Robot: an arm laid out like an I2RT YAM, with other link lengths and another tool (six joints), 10 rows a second.
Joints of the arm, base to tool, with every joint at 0 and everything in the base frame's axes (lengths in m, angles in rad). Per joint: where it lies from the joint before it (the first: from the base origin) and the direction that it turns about. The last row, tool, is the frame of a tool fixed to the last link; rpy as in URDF.
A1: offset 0 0 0.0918 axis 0 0 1
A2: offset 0.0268 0.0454 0.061 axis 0 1 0
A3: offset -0.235 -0.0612 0 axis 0 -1 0
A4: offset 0.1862 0.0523 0.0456 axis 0 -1 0
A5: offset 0.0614 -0.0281 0.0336 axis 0 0 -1
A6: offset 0.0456 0 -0.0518 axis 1 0 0
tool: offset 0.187 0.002 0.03 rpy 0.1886 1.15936 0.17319
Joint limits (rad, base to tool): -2.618..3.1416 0..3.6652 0..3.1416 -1.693..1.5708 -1.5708..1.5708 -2.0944..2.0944
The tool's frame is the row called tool.
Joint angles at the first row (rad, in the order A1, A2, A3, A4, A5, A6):
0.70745, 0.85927, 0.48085, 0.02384, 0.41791, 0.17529
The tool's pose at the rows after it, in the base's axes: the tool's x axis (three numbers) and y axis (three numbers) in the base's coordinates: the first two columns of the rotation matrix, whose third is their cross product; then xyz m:
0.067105 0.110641 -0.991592 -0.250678 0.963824 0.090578 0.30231 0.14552 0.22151
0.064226 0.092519 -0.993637 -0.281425 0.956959 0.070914 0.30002 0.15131 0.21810
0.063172 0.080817 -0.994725 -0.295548 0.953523 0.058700 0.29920 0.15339 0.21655
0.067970 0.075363 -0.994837 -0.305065 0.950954 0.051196 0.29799 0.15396 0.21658
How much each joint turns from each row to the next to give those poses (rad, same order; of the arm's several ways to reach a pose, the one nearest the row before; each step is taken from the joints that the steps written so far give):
-0.00612, -0.00801, -0.01639, 0.02517, -0.02137, -0.02022
-0.00189, 0.00039, -0.01032, 0.00841, -0.02669, -0.02823
-0.00538, -0.00040, -0.00307, 0.00077, -0.01569, -0.01718
-0.00454, -0.00948, -0.00685, 0.00233, -0.01064, -0.01334

